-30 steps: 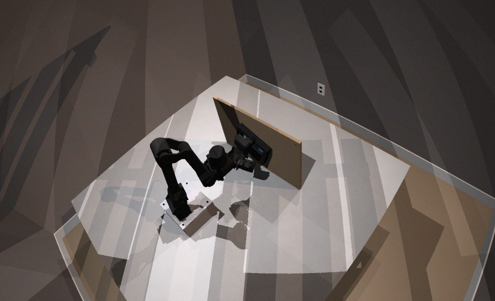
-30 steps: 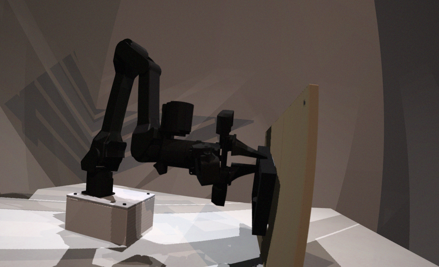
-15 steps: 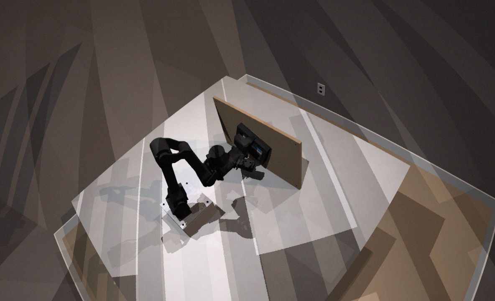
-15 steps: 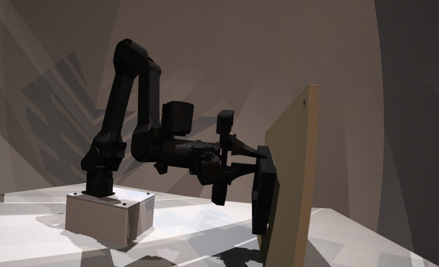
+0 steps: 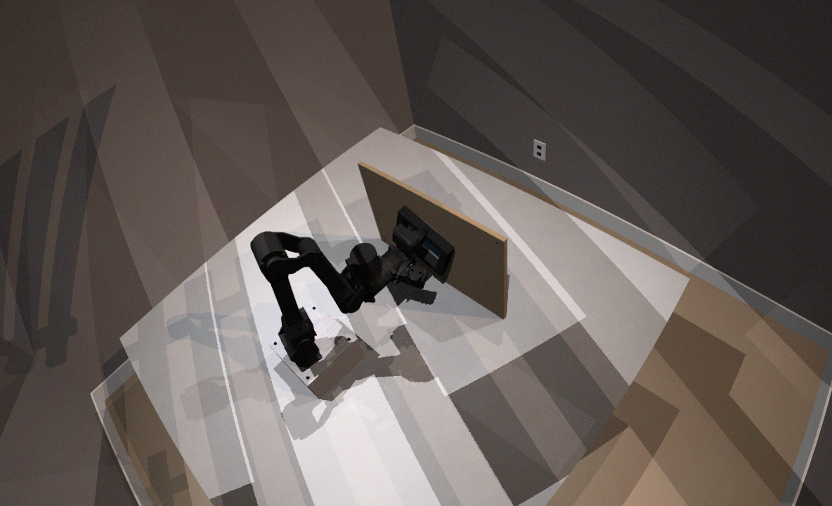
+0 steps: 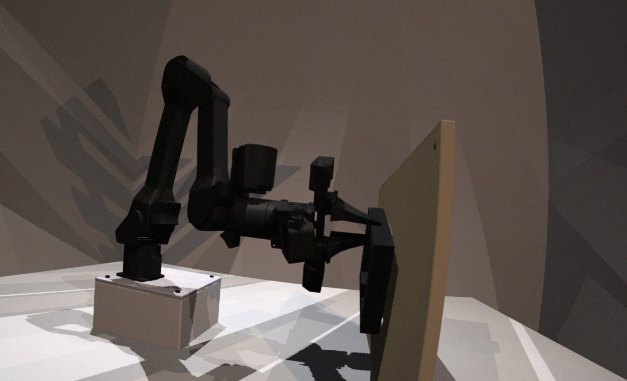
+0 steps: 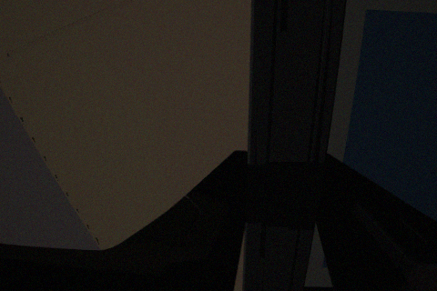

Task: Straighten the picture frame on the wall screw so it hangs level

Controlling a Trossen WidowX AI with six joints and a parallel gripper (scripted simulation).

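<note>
Right now the picture frame is 50 mm below my gripper tip and 20 mm to the left of it. Also, from my gripper tip: wooden board 60 mm below, 20 mm to the left, 20 mm ahead.
</note>
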